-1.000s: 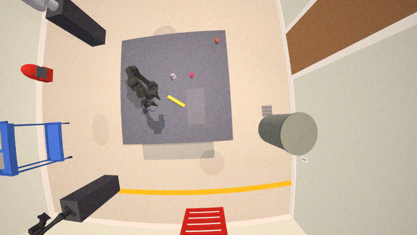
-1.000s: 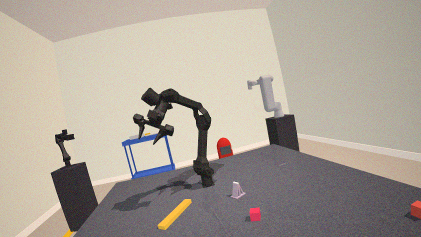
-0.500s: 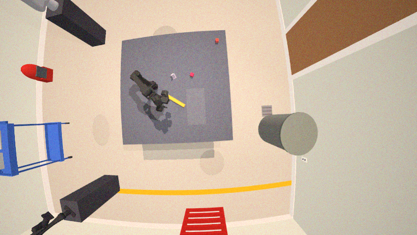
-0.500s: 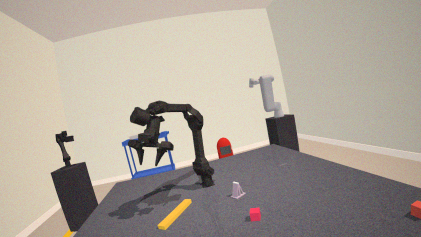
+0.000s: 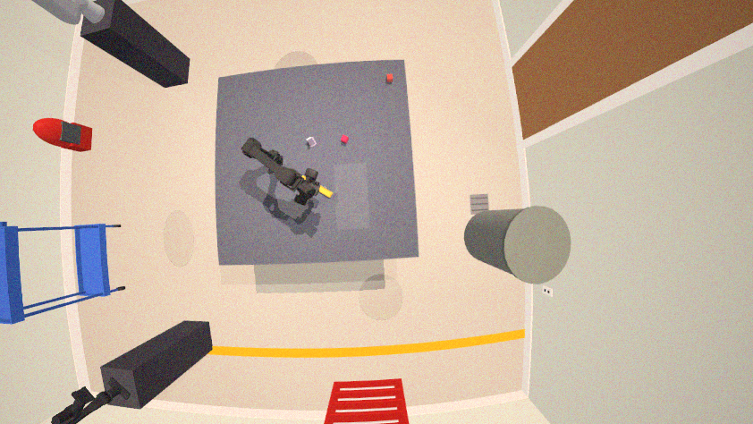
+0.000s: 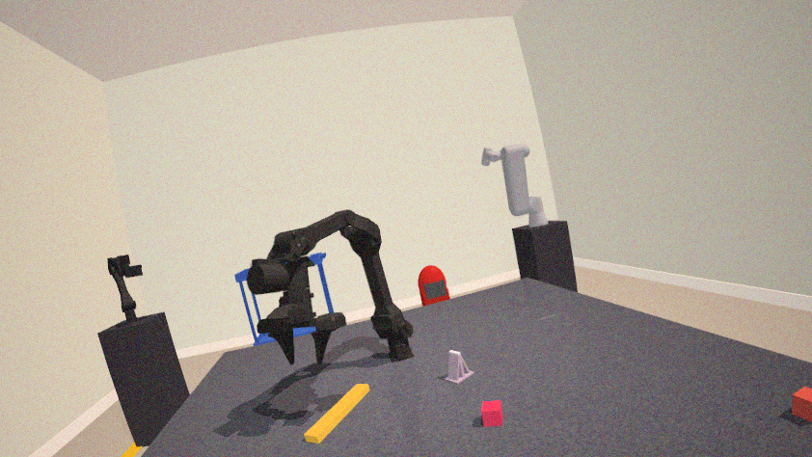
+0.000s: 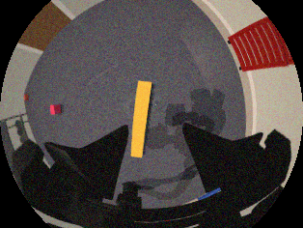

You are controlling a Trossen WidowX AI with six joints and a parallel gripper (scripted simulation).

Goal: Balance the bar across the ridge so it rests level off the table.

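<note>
My gripper tip is 20 mm past the bar, 40 mm to the right of it and 130 mm above it. From my gripper tip the other things lie so: pink cube (170 mm ahead, 320 mm to the left, 120 mm below).
</note>
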